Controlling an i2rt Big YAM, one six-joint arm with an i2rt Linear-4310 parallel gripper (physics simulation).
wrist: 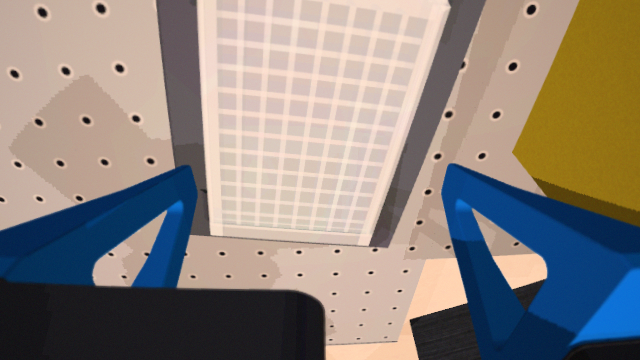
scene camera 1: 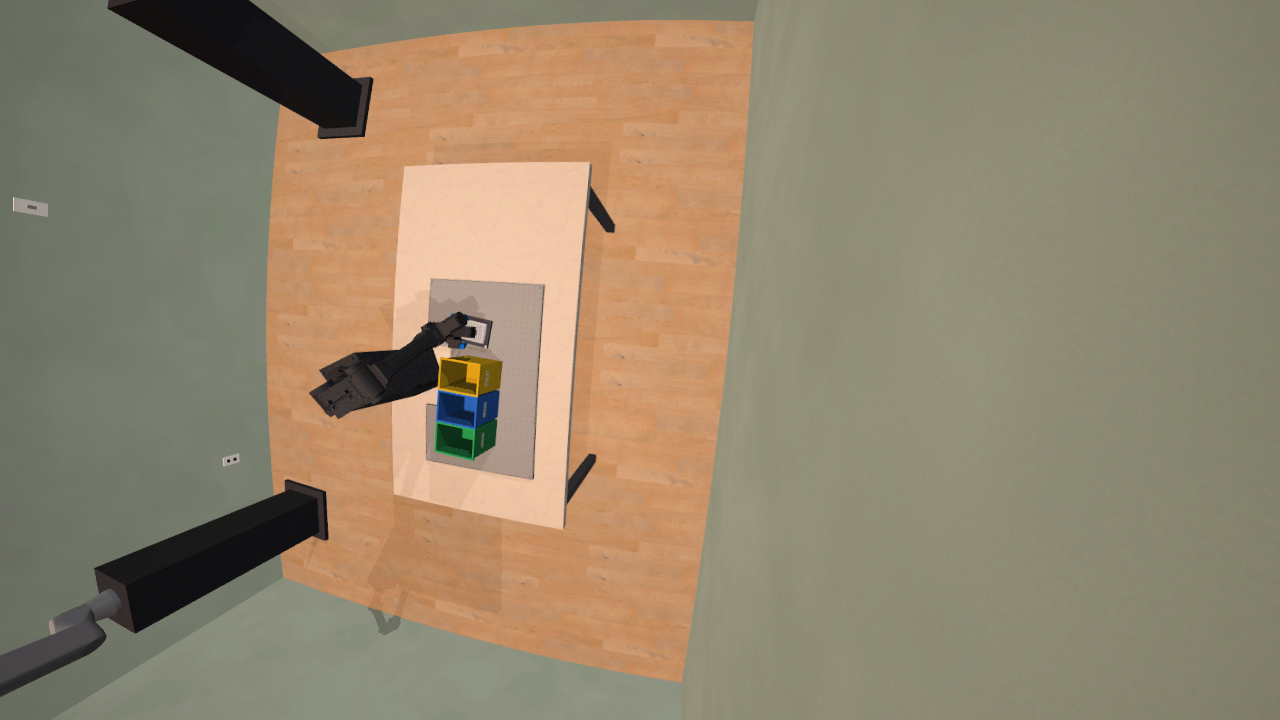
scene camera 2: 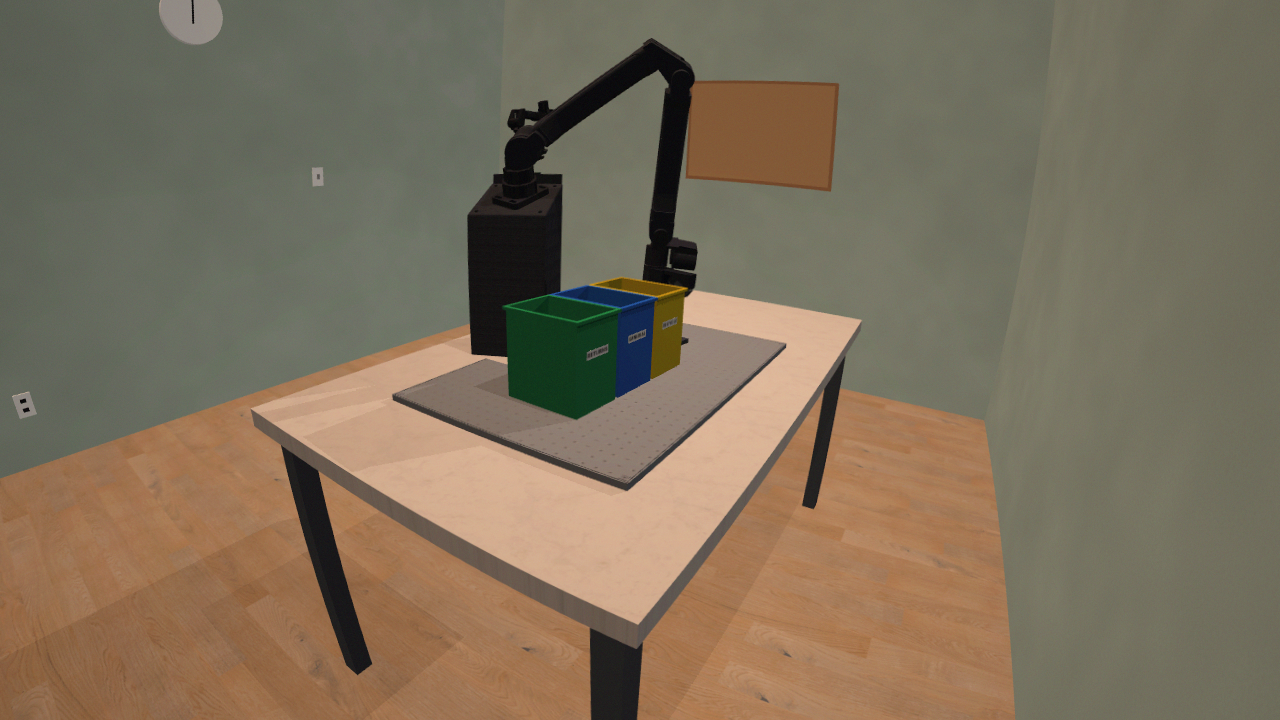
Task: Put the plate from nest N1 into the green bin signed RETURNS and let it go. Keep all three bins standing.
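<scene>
The white gridded plate sits flat in the dark nest. My gripper is open and empty, blue fingers above the near part of the plate, one toward each long side. The left fingertip overlaps the nest's border in the wrist view; the right one appears just outside it. Fingertip height is hard to tell. The green bin stands upright at the far end of a row of three; its sign is too small to read. In scene camera 2, the bins hide the plate and fingers.
The upright yellow bin stands beside the nest, on the right in the wrist view. The upright blue bin is between yellow and green. All stand on a grey perforated board on the table.
</scene>
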